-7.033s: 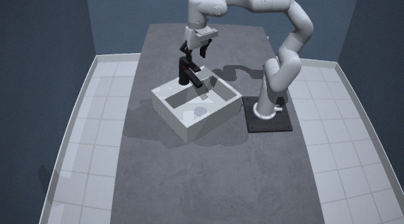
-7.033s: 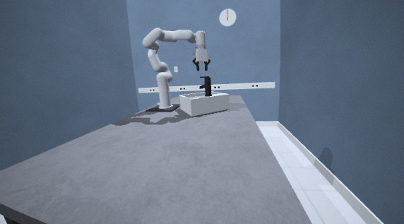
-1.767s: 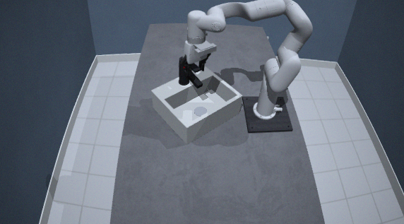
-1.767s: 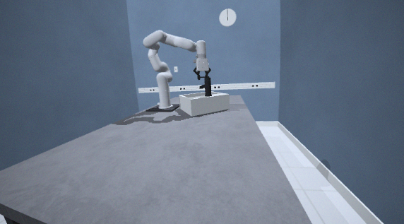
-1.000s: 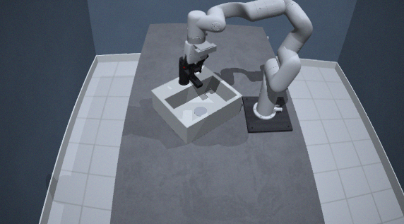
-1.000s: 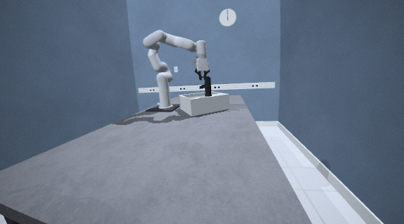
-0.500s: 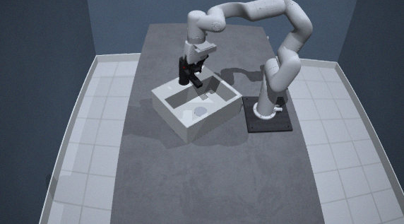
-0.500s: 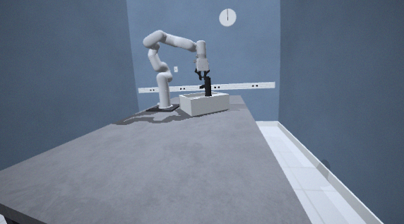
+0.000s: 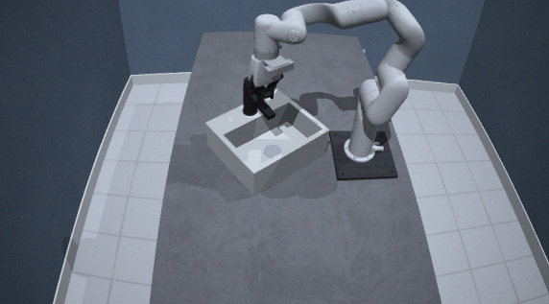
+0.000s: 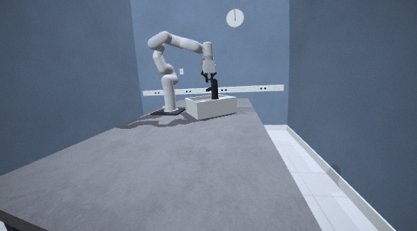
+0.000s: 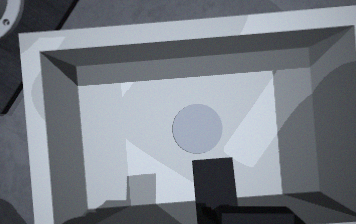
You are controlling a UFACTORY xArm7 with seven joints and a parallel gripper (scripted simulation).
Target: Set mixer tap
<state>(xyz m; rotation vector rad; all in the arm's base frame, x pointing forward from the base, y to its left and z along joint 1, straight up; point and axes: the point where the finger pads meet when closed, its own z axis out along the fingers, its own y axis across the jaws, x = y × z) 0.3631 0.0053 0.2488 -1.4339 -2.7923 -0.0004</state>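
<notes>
Now: the lever 3 cm to the right of my hand and 2 cm ahead of it. Round my hand: black mixer tap 5 cm to the right, 4 cm below, 4 cm ahead; then white sink 22 cm below, 2 cm behind, 1 cm to the left.
</notes>
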